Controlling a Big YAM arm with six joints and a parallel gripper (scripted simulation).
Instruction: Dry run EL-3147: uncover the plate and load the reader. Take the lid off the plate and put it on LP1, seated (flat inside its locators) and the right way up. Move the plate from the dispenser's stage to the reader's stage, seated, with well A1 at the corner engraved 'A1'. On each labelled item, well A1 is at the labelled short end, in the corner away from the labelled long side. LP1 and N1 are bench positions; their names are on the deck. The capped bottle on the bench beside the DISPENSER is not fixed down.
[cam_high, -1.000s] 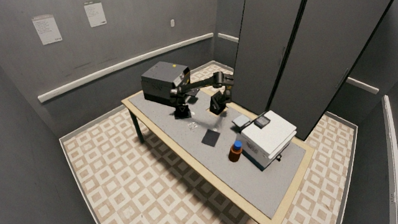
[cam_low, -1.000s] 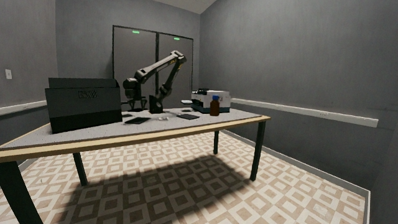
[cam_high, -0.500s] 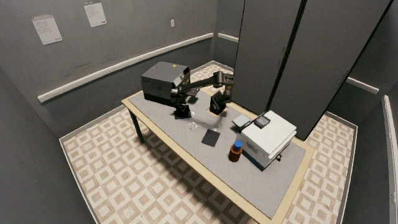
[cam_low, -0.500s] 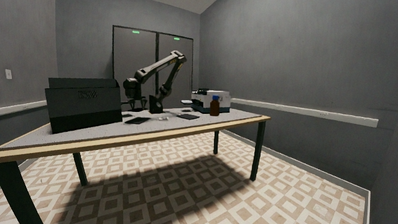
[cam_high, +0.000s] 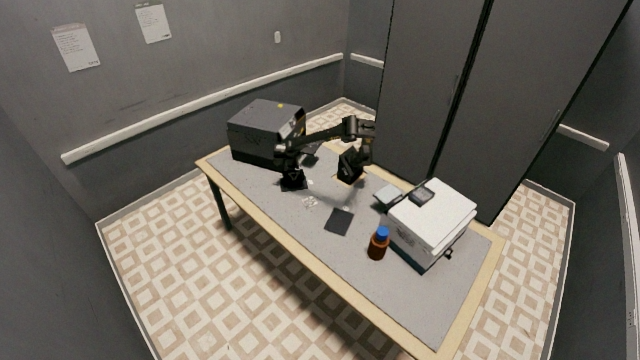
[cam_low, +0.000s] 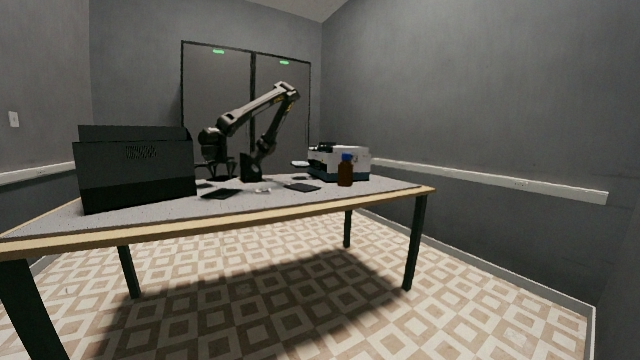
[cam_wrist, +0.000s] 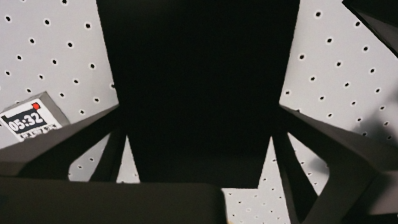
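My hand is right at the dark lid. From my hand the other things lie so: LP1 label: 80 mm below, 80 mm behind, 60 mm to the left; dark flat pad: 380 mm to the left, 80 mm below, 60 mm ahead; white multi-well plate: 520 mm to the left, 200 mm behind, 20 mm above.
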